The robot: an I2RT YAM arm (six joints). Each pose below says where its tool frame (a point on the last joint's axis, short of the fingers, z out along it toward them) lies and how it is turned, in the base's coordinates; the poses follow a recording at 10 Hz.
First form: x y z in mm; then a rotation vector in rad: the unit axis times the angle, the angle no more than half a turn.
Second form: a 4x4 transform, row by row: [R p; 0 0 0 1], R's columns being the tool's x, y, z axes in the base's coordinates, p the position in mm. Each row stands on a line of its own. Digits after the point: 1 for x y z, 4 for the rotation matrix.
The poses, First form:
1: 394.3, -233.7, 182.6, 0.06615, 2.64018, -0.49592
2: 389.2, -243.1, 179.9, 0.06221, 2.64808, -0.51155
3: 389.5, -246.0, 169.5, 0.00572, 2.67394, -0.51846
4: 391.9, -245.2, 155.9, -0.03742, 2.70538, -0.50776
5: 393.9, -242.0, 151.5, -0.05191, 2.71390, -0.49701
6: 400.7, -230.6, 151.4, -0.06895, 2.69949, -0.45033
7: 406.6, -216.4, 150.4, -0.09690, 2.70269, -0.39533
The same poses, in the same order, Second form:
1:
-0.8974, 0.1269, 0.4226, 394.3
-0.0351, 0.9342, -0.3551, -233.7
-0.4399, -0.3334, -0.8339, 182.6
0, 0, 0, 1

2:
-0.9021, 0.1245, 0.4132, 389.2
-0.0383, 0.9306, -0.3641, -243.1
-0.4298, -0.3443, -0.8347, 179.9
0, 0, 0, 1

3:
-0.9140, 0.0812, 0.3976, 389.5
-0.0733, 0.9306, -0.3585, -246.0
-0.3991, -0.3568, -0.8446, 169.5
0, 0, 0, 1

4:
-0.9250, 0.0442, 0.3773, 391.9
-0.0956, 0.9341, -0.3439, -245.2
-0.3676, -0.3542, -0.8599, 155.9
0, 0, 0, 1

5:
-0.9272, 0.0315, 0.3732, 393.9
-0.1028, 0.9368, -0.3345, -242.0
-0.3601, -0.3485, -0.8654, 151.5
0, 0, 0, 1

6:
-0.9183, 0.0170, 0.3955, 400.7
-0.1123, 0.9468, -0.3014, -230.6
-0.3796, -0.3212, -0.8676, 151.4
0, 0, 0, 1

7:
-0.9153, -0.0098, 0.4026, 406.6
-0.1247, 0.9575, -0.2602, -216.4
-0.3829, -0.2884, -0.8776, 150.4
0, 0, 0, 1

